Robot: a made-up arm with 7 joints.
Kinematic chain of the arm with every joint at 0, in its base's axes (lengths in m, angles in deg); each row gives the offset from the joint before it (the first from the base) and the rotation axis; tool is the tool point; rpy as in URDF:
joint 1: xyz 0 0 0.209 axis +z
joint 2: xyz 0 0 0 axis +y
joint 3: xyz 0 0 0.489 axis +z
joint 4: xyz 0.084 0 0 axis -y
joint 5: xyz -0.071 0 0.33 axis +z
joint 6: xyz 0 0 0 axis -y
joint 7: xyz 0.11 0 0 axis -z
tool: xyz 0 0 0 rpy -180 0 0
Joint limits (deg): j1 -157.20..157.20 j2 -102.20..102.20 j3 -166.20..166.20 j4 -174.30..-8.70 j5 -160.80..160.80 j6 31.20..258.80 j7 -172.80..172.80
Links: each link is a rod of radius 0.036 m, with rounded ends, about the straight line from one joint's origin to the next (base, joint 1, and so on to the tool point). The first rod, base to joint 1, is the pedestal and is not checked.
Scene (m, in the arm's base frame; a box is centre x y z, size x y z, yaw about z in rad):
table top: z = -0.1
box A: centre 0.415 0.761 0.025 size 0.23 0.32 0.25 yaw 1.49
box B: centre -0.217 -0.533 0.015 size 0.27 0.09 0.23 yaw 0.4
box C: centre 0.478 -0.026 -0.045 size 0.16 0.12 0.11 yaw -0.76
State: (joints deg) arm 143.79 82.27 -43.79 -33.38 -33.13 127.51 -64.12
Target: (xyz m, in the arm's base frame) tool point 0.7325 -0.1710 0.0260
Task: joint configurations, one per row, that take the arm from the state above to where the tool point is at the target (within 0.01 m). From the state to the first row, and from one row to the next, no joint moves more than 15 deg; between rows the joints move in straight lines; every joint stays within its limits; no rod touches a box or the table.
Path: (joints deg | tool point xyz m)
1: 129.09 78.29 -48.10 -39.56 -32.49 127.69 -63.82 | -0.4492 0.8111 0.1995
2: 114.39 74.31 -52.41 -45.74 -31.85 127.86 -63.52 | -0.1781 0.9023 0.2455
3: 99.69 70.33 -56.72 -51.91 -31.21 128.04 -63.22 | 0.1086 0.9005 0.2949
4: 84.98 66.35 -61.04 -58.09 -30.56 128.21 -62.93 | 0.3779 0.8042 0.3462
5: 70.28 62.37 -65.35 -64.27 -29.92 128.39 -62.63 | 0.5973 0.6245 0.3978
6: 56.04 71.78 -67.76 -73.76 -31.27 122.61 -63.13 | 0.7595 0.3934 0.2445
7: 41.81 81.19 -70.17 -83.24 -32.62 116.83 -63.62 | 0.8068 0.1080 0.1177
8: 27.57 90.60 -72.58 -92.73 -33.96 111.04 -64.12 | 0.7325 -0.1710 0.0260

